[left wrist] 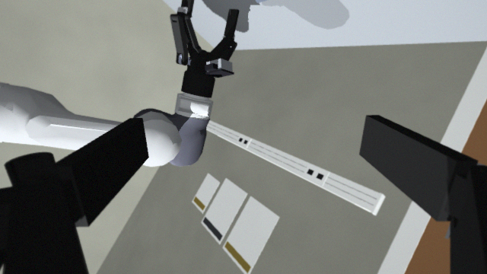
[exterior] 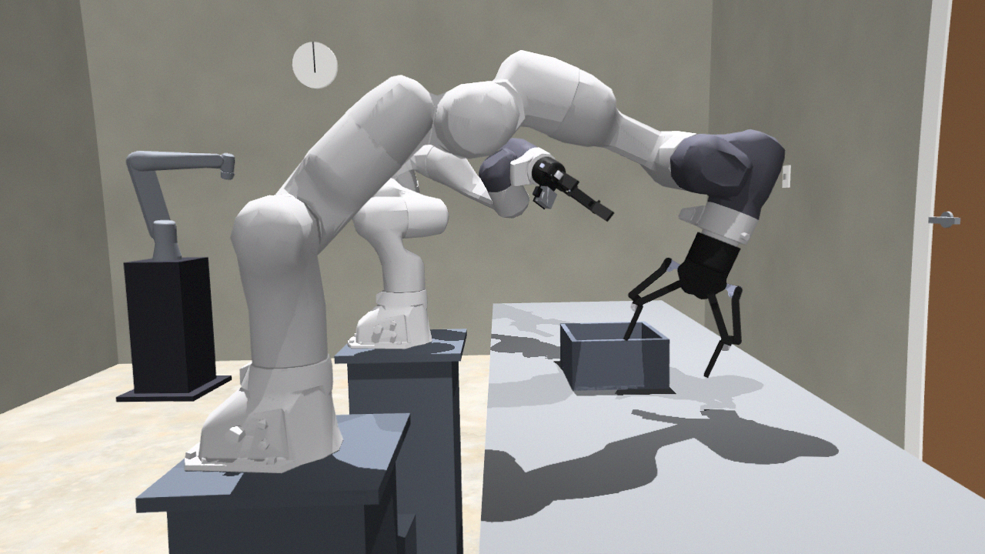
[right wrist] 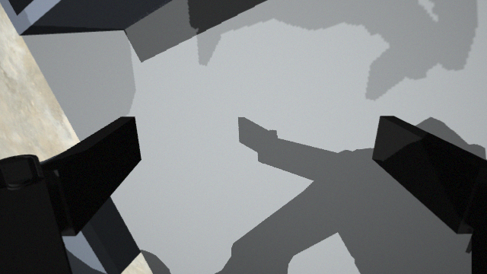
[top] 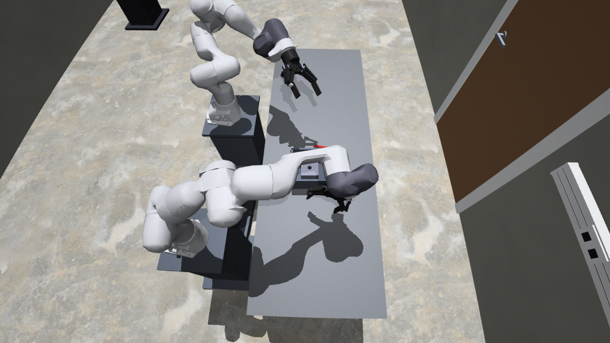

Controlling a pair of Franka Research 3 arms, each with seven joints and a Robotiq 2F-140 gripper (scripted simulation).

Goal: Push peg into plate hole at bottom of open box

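My left hand is 8 cm short of the red peg, 5 cm to the left of it and 36 cm above it. From my left hand the other things lie so: plate 3 cm ahead, 21 cm to the right, 32 cm below; then dark box 3 cm ahead, 21 cm to the right, 34 cm below.
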